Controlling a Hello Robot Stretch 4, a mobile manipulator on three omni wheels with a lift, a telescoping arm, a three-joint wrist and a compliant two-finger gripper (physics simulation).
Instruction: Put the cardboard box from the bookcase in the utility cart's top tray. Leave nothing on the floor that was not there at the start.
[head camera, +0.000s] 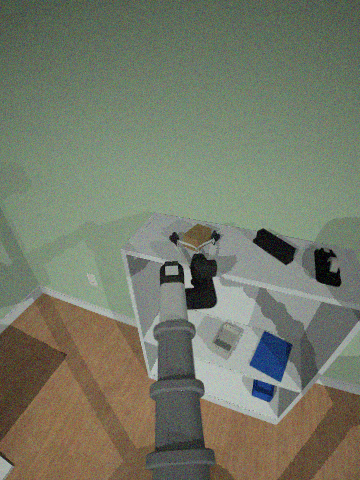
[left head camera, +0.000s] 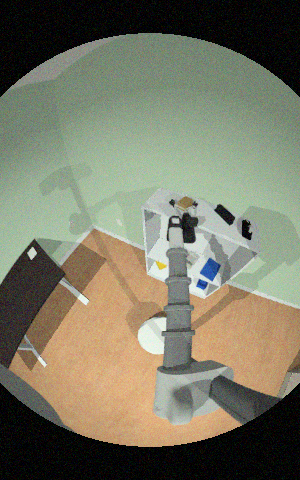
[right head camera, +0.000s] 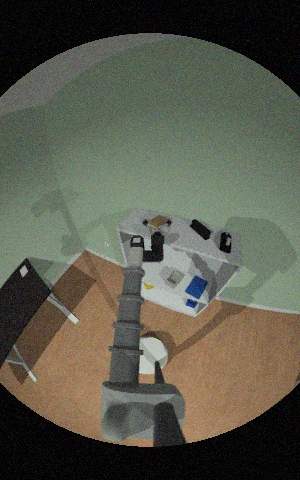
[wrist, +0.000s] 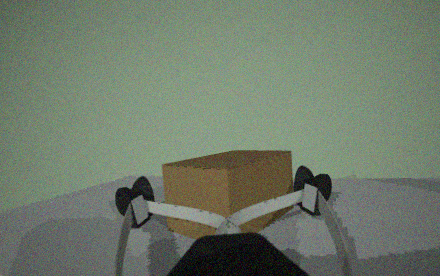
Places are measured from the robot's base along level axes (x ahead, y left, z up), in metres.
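Where they show: gripper, between the fingertips: (head camera: 194, 233) (left head camera: 182, 200) (right head camera: 156, 219); robot's base, origin of its link: (left head camera: 157, 334) (right head camera: 146, 354).
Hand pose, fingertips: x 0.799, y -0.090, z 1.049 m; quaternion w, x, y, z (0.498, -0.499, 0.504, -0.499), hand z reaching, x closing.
Observation:
Each offset is from my fingertips to the top centre of the thing. "pt": to the spot under its first point. Level surfaces: height alone.
The brown cardboard box {dx -0.035, dy -0.008, dz +0.033 m} (head camera: 200, 233) (left head camera: 186, 201) (right head camera: 159, 221) (wrist: 197, 192) sits near the left end of the white bookcase's top board {dz -0.017 m} (head camera: 146, 234) (left head camera: 154, 200) (right head camera: 131, 223) (wrist: 400, 215). My gripper (head camera: 195, 237) (left head camera: 184, 203) (right head camera: 157, 223) (wrist: 223, 188) is open, with one fingertip at each side of the box. In the wrist view a vertical corner of the box faces me. The left fingertip stands a little apart from the box; the right one appears very close to its side, and I cannot tell whether they touch. The utility cart does not show clearly.
A black block {dx -0.103, dy -0.262, dz +0.037 m} (head camera: 274, 245) and another black object {dx -0.202, dy -0.410, dz +0.052 m} (head camera: 328, 267) stand farther right on the top board. A grey bin {pt dx -0.101, dy -0.178, dz -0.581 m} (head camera: 228, 340) and blue items {dx -0.190, dy -0.373, dz -0.585 m} (head camera: 271, 355) {dx -0.186, dy -0.417, dz -0.902 m} (head camera: 263, 390) are on lower shelves. A dark table {dz -0.357 m} (left head camera: 30, 295) stands left; a white round object (left head camera: 152, 336) is below the arm.

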